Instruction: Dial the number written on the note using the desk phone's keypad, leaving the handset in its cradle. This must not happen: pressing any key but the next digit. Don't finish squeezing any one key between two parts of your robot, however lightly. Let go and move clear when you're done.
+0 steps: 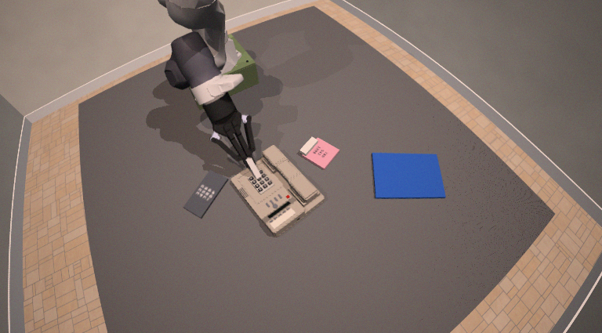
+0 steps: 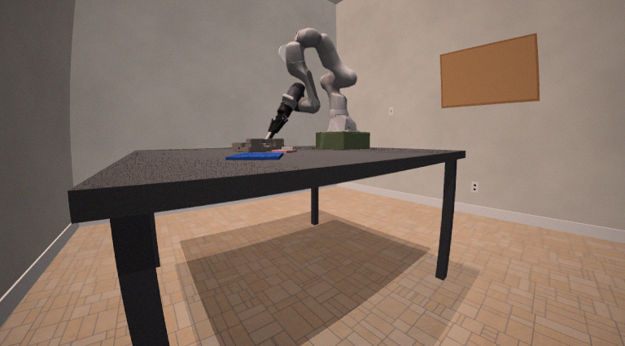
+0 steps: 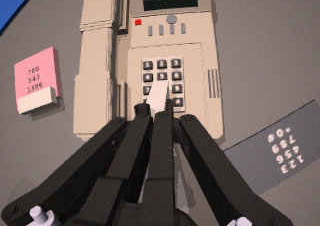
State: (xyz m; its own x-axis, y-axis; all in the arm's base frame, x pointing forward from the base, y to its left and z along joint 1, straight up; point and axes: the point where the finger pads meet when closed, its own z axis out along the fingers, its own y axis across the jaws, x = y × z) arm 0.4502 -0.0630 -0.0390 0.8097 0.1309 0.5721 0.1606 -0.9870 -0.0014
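Right now my hand is 80 mm to the right of the handset, 60 mm short of it and 20 mm above it. Round my hand: pink note (210 mm to the left, 60 mm below, 30 mm ahead); then blue mat (390 mm to the left, 230 mm ahead, 60 mm below).
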